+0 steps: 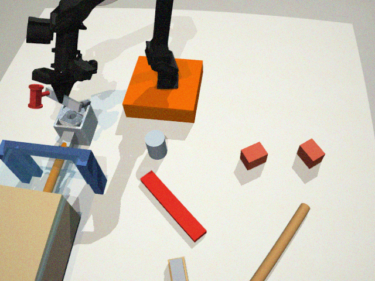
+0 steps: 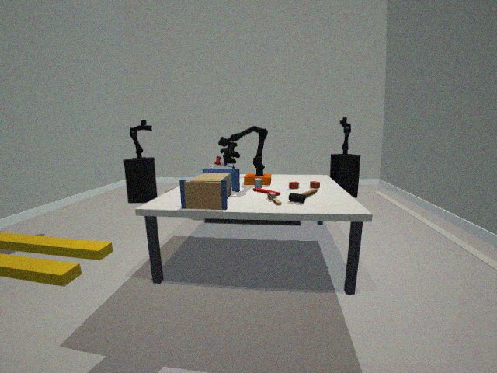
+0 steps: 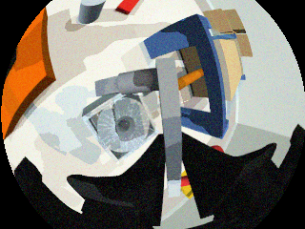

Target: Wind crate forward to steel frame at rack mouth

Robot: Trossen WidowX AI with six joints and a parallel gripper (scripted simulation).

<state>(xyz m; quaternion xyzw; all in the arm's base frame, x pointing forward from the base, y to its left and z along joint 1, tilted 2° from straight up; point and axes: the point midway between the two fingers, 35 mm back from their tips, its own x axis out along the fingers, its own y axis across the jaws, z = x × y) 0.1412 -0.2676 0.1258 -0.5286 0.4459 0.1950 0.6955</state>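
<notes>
Now: the red knob 60 mm to the right of my gripper tip and 30 mm above it. From my gripper tip the other things lie so: flat red bar: 290 mm to the left, 230 mm ahead, 160 mm below; then grey winch: 130 mm below, 30 mm behind, 10 mm to the right; then winch handle: 10 mm to the right, 10 mm above.
</notes>
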